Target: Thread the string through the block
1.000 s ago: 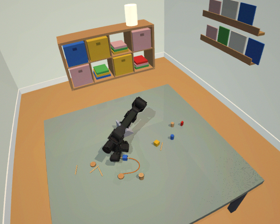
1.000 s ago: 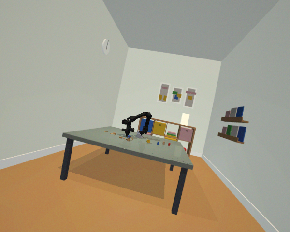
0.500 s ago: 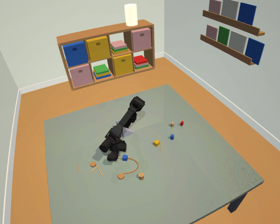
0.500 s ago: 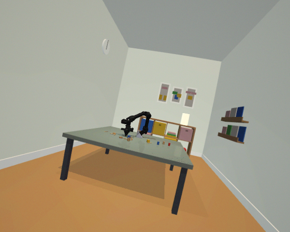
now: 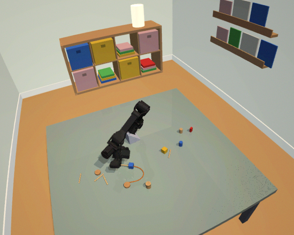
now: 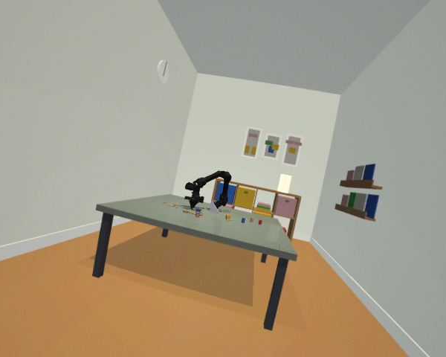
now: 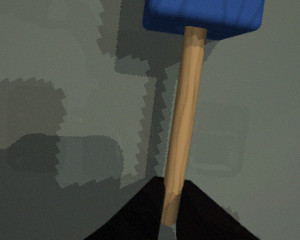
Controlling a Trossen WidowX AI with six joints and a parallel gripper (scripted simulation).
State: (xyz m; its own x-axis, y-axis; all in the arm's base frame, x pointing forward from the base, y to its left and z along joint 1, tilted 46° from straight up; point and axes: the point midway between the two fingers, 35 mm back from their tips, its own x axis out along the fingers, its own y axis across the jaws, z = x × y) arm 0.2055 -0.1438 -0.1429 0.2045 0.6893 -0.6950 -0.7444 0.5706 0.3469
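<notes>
The blue cube lies 50 mm ahead of my gripper tip, 60 mm to the left of it and 10 mm above it. From my gripper tip the other things lie so: yellow cube: 70 mm ahead, 320 mm to the left, 10 mm above; then round wooden button: 160 mm ahead, 40 mm to the right; then thin wooden stick: 30 mm ahead, 30 mm to the left, 10 mm above.
</notes>
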